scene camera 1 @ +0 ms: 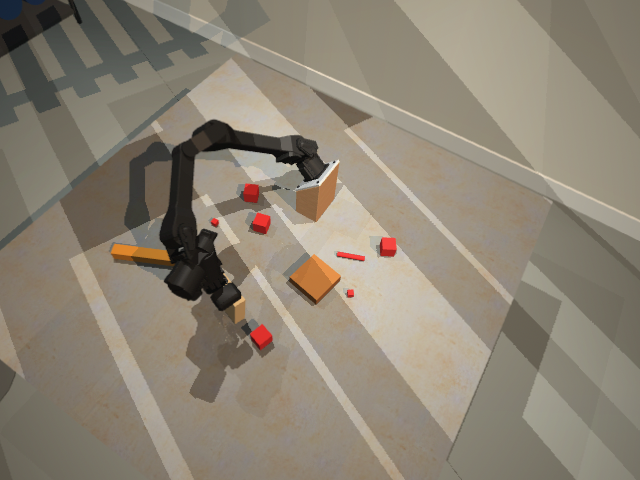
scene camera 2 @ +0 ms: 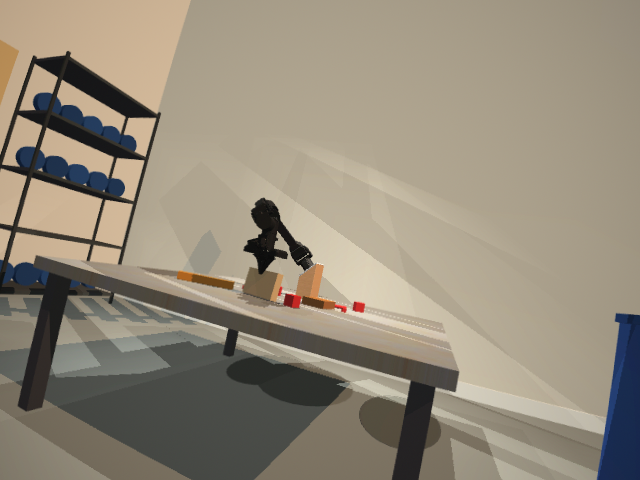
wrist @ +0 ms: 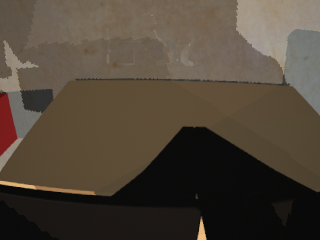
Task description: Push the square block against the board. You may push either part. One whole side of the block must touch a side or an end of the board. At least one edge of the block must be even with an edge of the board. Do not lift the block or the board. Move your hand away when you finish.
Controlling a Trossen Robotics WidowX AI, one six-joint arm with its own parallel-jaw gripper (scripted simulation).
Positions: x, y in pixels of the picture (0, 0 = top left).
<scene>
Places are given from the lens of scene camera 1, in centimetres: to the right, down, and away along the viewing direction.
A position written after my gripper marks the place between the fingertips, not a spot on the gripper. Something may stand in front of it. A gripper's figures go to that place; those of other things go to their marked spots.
my gripper [scene camera 1: 214, 289]: -27, 13, 112
square block [scene camera 1: 314, 278]: -2, 11, 122
long orange bar [scene camera 1: 122, 252]: -55, 4, 122
</scene>
